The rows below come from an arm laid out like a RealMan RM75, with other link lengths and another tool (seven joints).
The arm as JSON. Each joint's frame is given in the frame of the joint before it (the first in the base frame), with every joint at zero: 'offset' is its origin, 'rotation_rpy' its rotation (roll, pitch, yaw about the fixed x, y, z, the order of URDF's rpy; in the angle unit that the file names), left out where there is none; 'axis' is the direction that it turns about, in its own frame. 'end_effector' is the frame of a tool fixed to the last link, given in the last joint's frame.
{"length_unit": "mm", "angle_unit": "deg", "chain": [
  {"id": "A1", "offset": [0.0, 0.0, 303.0], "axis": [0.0, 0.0, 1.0]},
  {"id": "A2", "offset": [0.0, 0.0, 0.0], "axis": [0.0, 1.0, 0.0]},
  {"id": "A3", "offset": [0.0, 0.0, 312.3], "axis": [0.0, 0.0, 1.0]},
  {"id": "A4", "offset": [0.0, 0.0, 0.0], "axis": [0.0, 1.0, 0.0]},
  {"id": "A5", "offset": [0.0, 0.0, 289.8], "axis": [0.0, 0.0, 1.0]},
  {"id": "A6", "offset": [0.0, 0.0, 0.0], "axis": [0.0, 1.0, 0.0]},
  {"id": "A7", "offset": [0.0, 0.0, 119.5], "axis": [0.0, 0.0, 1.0]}
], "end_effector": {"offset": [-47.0, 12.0, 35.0], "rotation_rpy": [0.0, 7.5, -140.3]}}
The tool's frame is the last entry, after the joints.
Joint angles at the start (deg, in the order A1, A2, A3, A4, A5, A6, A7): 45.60 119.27 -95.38 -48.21 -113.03 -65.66 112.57
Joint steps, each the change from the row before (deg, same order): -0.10 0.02 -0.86 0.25 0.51 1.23 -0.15; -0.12 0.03 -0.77 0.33 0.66 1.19 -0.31; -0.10 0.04 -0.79 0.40 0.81 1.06 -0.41; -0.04 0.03 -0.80 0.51 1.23 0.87 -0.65; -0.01 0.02 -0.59 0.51 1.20 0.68 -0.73; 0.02 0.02 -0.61 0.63 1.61 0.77 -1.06; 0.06 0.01 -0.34 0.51 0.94 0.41 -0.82; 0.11 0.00 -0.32 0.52 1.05 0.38 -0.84; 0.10 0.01 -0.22 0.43 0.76 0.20 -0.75; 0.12 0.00 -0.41 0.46 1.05 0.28 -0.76; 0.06 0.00 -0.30 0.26 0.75 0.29 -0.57; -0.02 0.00 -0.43 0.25 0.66 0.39 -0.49
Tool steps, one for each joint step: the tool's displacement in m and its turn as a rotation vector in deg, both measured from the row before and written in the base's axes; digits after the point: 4 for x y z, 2 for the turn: 0.0009 -0.0003 -0.0033 0.52 0.05 0.12; 0.0012 -0.0004 -0.0030 0.48 0.20 0.08; 0.0012 -0.0009 -0.0032 0.30 0.25 0.07; 0.0006 -0.0015 -0.0031 0.04 0.51 0.08; 0.0005 -0.0011 -0.0023 0.01 0.55 0.07; 0.0001 -0.0011 -0.0022 0.03 0.82 0.14; 0.0006 -0.0007 -0.0014 -0.03 0.39 0.19; 0.0001 -0.0005 -0.0012 -0.03 0.48 0.18; 0.0003 -0.0006 -0.0010 -0.10 0.31 0.24; -0.0001 -0.0009 -0.0014 -0.15 0.43 0.19; -0.0003 -0.0005 -0.0009 0.00 0.34 0.19; 0.0006 -0.0008 -0.0014 0.04 0.19 0.14
